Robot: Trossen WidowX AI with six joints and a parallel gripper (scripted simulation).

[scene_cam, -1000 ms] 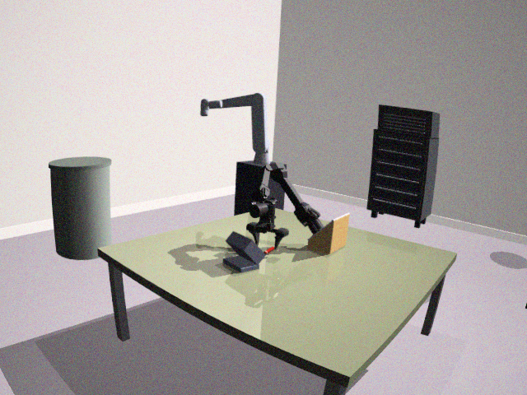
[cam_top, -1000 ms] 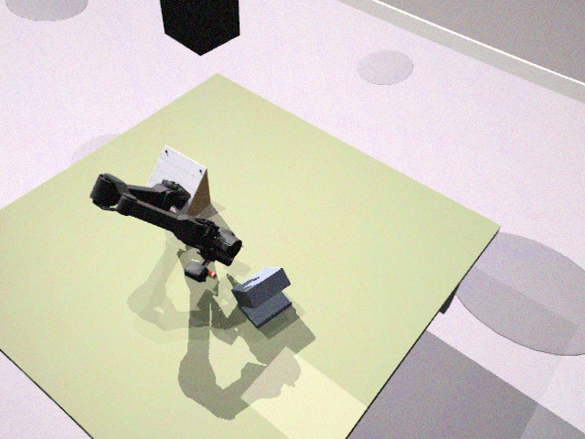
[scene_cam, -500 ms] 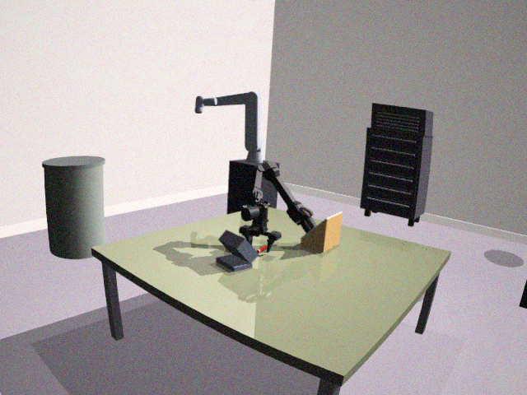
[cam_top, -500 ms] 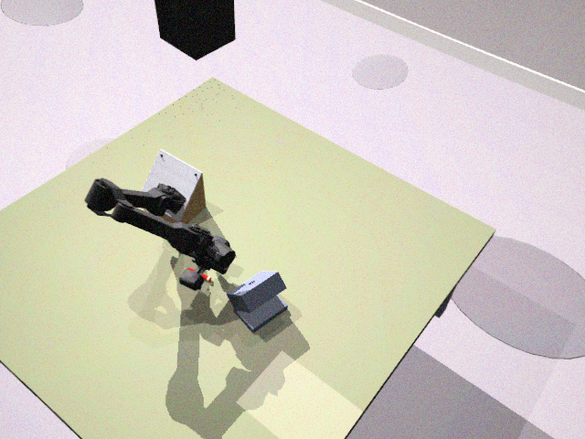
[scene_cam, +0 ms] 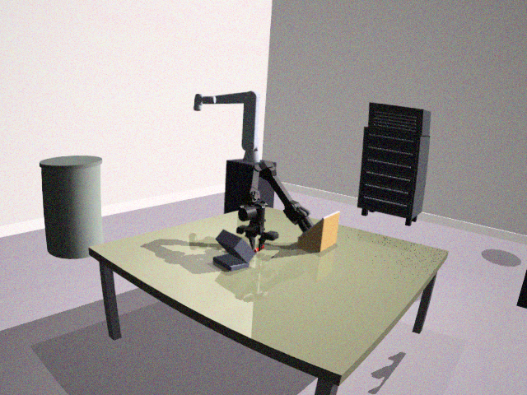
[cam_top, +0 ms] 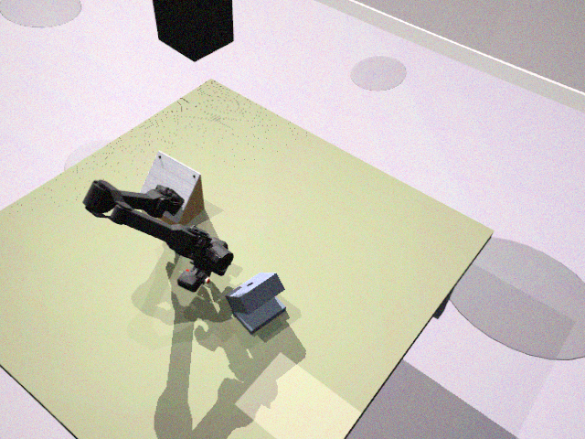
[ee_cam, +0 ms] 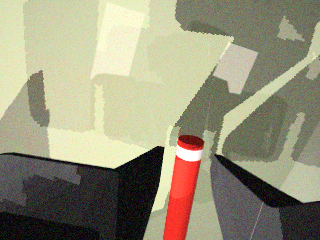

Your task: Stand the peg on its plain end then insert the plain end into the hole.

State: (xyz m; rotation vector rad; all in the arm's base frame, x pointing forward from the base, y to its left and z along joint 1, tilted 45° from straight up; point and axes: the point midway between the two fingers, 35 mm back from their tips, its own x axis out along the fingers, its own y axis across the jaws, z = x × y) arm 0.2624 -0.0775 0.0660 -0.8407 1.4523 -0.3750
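Right now the red peg is 1 cm behind my gripper tip. From my gripper tip the other things lie so: blue-grey sloped panel: 17 cm ahead, 4 cm to the left, 7 cm above.
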